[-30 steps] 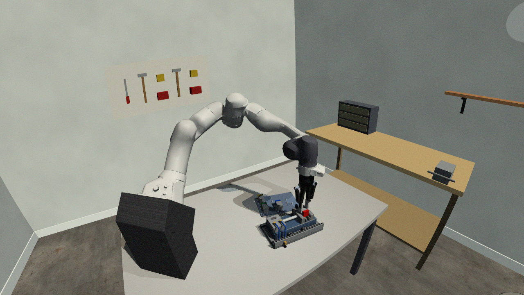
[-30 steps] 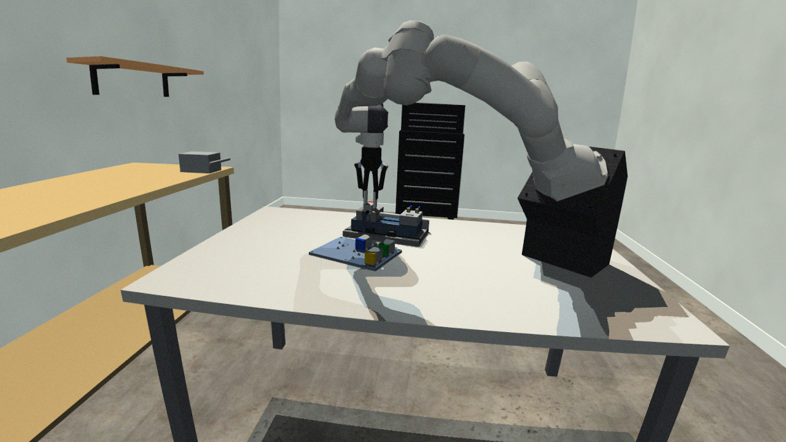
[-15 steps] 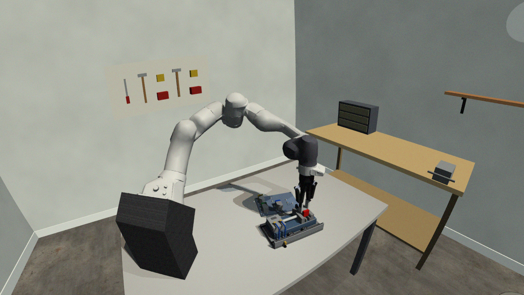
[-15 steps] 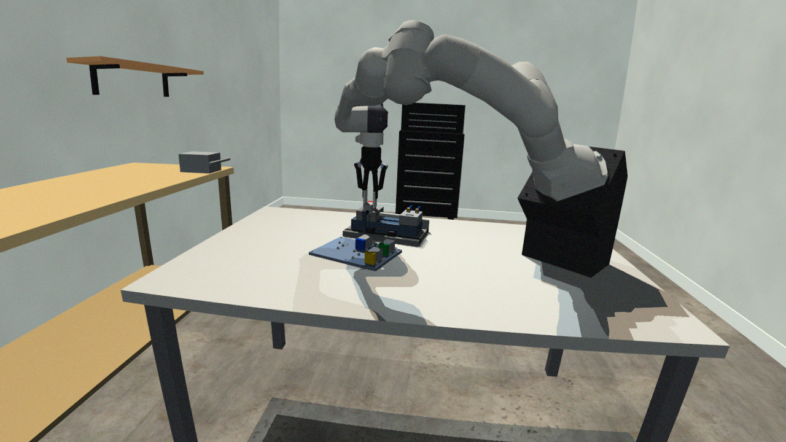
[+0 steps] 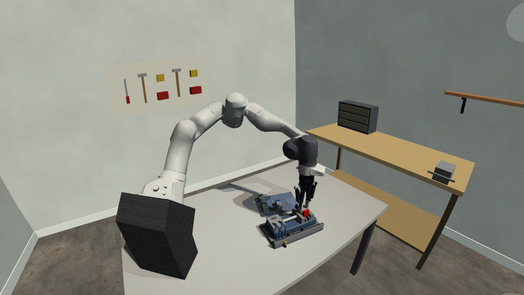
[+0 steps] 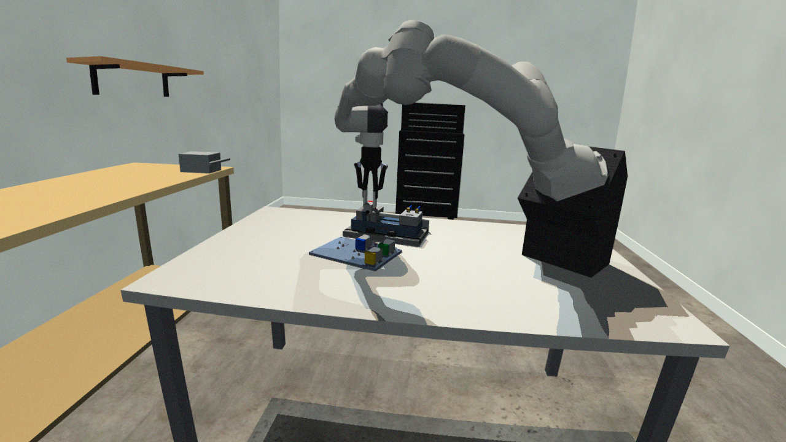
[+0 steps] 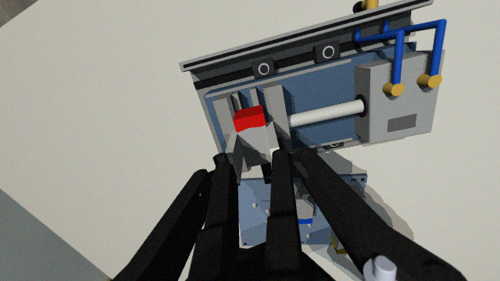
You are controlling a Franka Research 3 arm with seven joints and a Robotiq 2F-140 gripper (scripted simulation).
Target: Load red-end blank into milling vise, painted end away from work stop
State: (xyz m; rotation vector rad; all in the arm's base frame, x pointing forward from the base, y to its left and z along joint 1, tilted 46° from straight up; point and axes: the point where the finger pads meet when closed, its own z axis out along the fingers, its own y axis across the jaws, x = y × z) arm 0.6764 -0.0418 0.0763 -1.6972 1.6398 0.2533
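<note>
My gripper is now 60 mm above the fixed jaw, 30 mm short of it and 10 mm to the right of it. Also, from my hand: vise: 100 mm below, 70 mm behind, 10 mm to the right; moving jaw: 60 mm below, 30 mm behind; white rod: 90 mm behind, 60 mm below, 10 mm to the right.
</note>
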